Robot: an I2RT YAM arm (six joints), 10 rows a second.
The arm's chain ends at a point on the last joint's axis. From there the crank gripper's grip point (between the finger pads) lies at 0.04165 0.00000 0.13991 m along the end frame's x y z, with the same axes.
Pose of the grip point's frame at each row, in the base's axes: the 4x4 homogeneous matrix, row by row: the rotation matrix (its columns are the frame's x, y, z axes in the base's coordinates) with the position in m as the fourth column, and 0 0 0 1 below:
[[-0.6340 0.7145 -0.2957 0.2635], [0.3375 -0.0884 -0.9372 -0.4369], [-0.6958 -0.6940 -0.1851 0.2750], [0 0 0 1]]
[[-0.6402 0.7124 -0.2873 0.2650], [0.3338 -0.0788 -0.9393 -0.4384], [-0.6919 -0.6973 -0.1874 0.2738], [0 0 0 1]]
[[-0.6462 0.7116 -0.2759 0.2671], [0.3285 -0.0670 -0.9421 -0.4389], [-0.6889 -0.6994 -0.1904 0.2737], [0 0 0 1]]
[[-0.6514 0.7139 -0.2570 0.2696], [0.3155 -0.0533 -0.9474 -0.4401], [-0.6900 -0.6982 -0.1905 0.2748], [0 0 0 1]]
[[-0.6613 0.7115 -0.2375 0.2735], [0.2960 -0.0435 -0.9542 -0.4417], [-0.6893 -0.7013 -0.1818 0.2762], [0 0 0 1]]
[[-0.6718 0.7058 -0.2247 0.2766], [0.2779 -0.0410 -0.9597 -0.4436], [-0.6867 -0.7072 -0.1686 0.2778], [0 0 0 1]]
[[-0.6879 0.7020 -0.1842 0.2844], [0.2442 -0.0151 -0.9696 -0.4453], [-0.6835 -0.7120 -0.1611 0.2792], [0 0 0 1]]
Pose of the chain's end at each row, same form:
[[-0.6340 0.7145 -0.2957 0.3313], [0.3375 -0.0884 -0.9372 -0.3198], [-0.6958 -0.6940 -0.1851 0.3299], [0 0 0 1]]
[[-0.6402 0.7124 -0.2873 0.3319], [0.3338 -0.0788 -0.9393 -0.3209], [-0.6919 -0.6973 -0.1874 0.3288], [0 0 0 1]]
[[-0.6462 0.7116 -0.2759 0.3326], [0.3285 -0.0670 -0.9421 -0.3208], [-0.6889 -0.6994 -0.1904 0.3290], [0 0 0 1]]
[[-0.6514 0.7139 -0.2570 0.3327], [0.3155 -0.0533 -0.9474 -0.3207], [-0.6900 -0.6982 -0.1905 0.3302], [0 0 0 1]]
[[-0.6613 0.7115 -0.2375 0.3343], [0.2960 -0.0435 -0.9542 -0.3205], [-0.6893 -0.7013 -0.1818 0.3303], [0 0 0 1]]
[[-0.6718 0.7058 -0.2247 0.3360], [0.2779 -0.0410 -0.9597 -0.3209], [-0.6867 -0.7072 -0.1686 0.3300], [0 0 0 1]]
[[-0.6879 0.7020 -0.1842 0.3388], [0.2442 -0.0151 -0.9696 -0.3198], [-0.6835 -0.7120 -0.1611 0.3302], [0 0 0 1]]

